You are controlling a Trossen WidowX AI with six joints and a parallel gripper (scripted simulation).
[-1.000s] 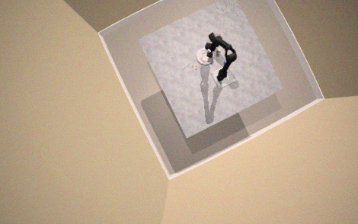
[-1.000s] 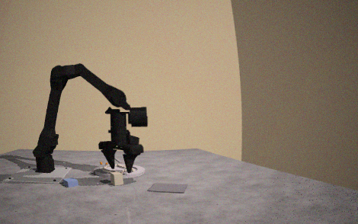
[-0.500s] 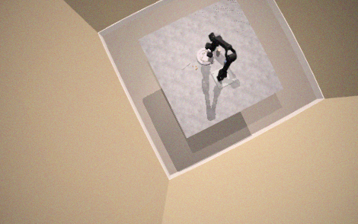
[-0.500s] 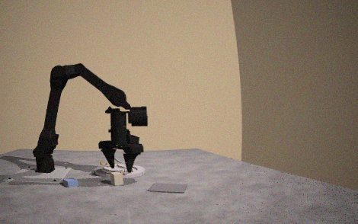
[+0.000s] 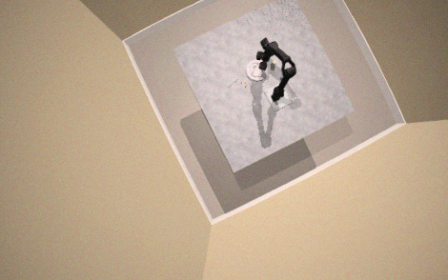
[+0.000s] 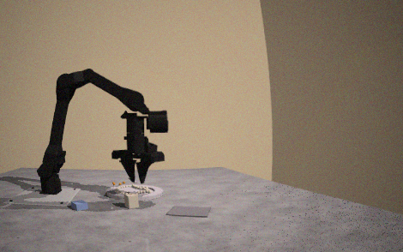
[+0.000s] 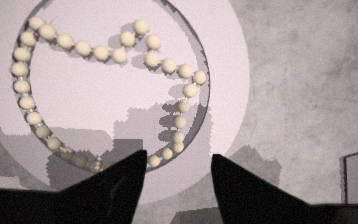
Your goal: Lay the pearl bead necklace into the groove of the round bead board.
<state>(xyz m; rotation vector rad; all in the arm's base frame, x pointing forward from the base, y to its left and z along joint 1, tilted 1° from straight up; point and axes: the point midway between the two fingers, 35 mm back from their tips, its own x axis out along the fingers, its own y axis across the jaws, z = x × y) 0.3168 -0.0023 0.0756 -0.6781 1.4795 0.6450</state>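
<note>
Right now the round bead board is 60 mm to the left of my gripper tip, 40 mm below it and 20 mm behind it. Also, from my gripper tip: flat grey plate (170 mm to the right, 130 mm ahead, 50 mm below); cream cube (110 mm to the right, 30 mm below, 20 mm behind); blue block (170 mm behind, 140 mm to the right, 40 mm below).
</note>
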